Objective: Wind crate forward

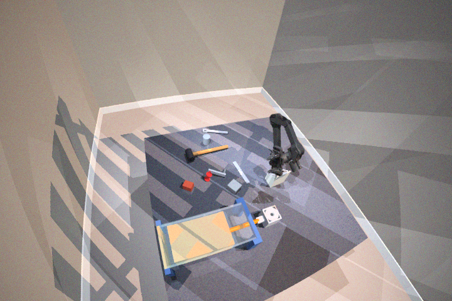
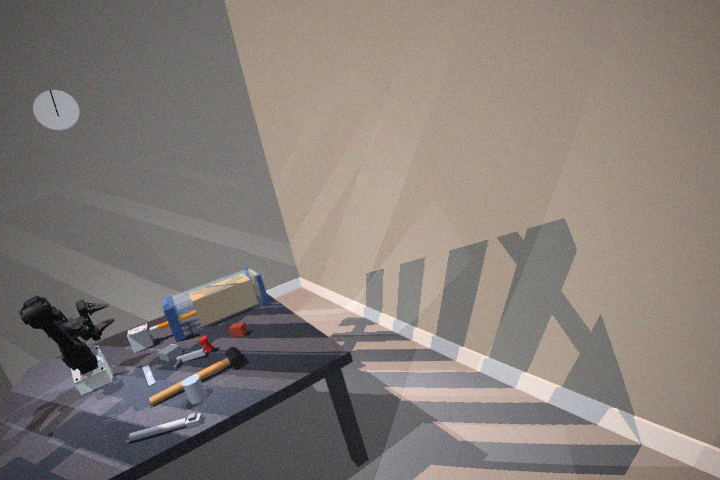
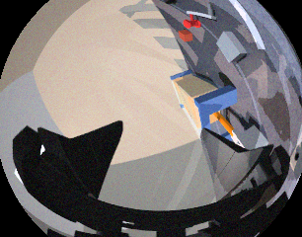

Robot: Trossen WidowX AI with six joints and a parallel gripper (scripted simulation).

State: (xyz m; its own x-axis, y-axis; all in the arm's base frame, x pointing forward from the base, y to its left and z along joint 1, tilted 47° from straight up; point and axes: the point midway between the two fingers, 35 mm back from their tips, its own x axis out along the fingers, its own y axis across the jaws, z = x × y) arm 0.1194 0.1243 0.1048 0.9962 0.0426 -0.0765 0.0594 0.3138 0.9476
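My gripper tip is now 230 mm short of the winch handle, 200 mm to the left of it and 240 mm above it. Round my gripper tip: flat bar (50 mm ahead, 150 mm to the right, 260 mm below); then grey block (150 mm ahead, 60 mm to the right, 240 mm below); then winch (30 mm ahead, 220 mm to the left, 230 mm below).
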